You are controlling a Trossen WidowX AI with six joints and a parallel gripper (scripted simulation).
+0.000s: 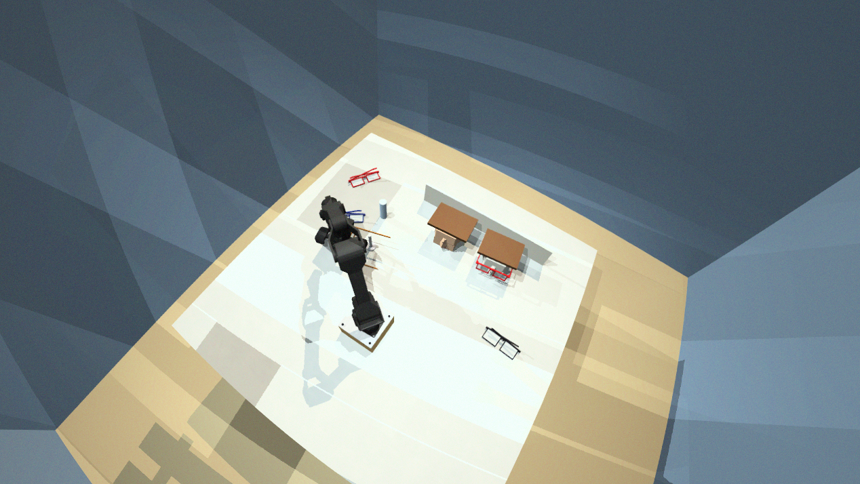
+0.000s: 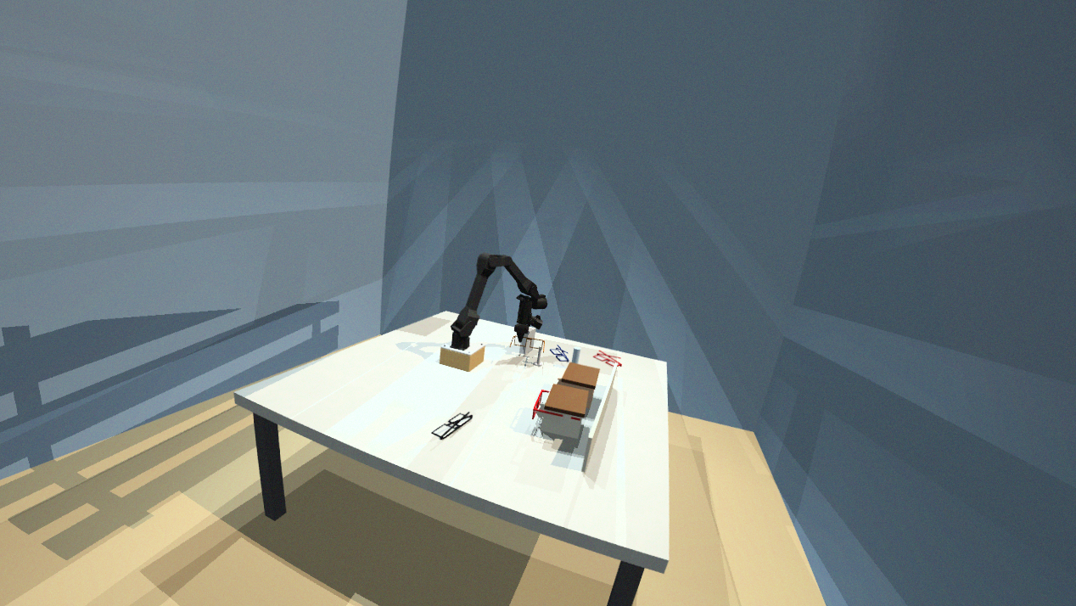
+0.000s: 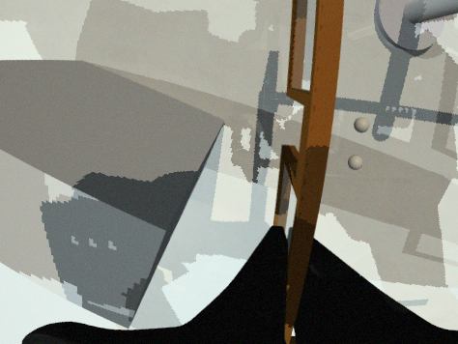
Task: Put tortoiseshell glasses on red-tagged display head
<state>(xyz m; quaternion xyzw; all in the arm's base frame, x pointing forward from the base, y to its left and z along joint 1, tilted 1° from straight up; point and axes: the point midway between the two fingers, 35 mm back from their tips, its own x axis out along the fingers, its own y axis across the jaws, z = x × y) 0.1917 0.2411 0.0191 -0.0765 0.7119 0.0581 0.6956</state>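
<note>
Now: the grey block 8 cm to the left of my gripper tip, 2 cm ahead of it and 1 cm below it. The rest, counted from my gripper tip: pale blue cylinder: 26 cm ahead, 2 cm below, 1 cm to the right; then low board: 42 cm to the right, 42 cm ahead, 1 cm below.
</note>
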